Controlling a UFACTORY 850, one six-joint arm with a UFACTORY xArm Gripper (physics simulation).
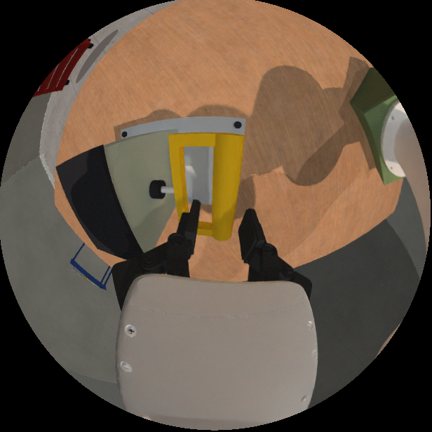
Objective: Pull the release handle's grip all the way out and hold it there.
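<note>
The release handle's yellow grip (pixel 228 180) is a rectangular frame with a thick round bar on its right side, standing beside a pale grey-green housing (pixel 137 175). A short pale rod with a black knob (pixel 157 189) shows between the housing and the frame's left side. My gripper (pixel 220 215) is partly open, with one black finger on each side of the bar's lower part. The left fingertip shows over the frame's opening, and the right one is to the right of the bar with a visible gap. How deep the fingers reach around the bar is hard to tell.
A grey mounting strip (pixel 200 124) with dark bolts runs behind the handle on the wooden table (pixel 215 65). The housing has a black side (pixel 97 200). A green block (pixel 372 125) under a white arm base is at right. A red slatted object (pixel 65 70) is at upper left.
</note>
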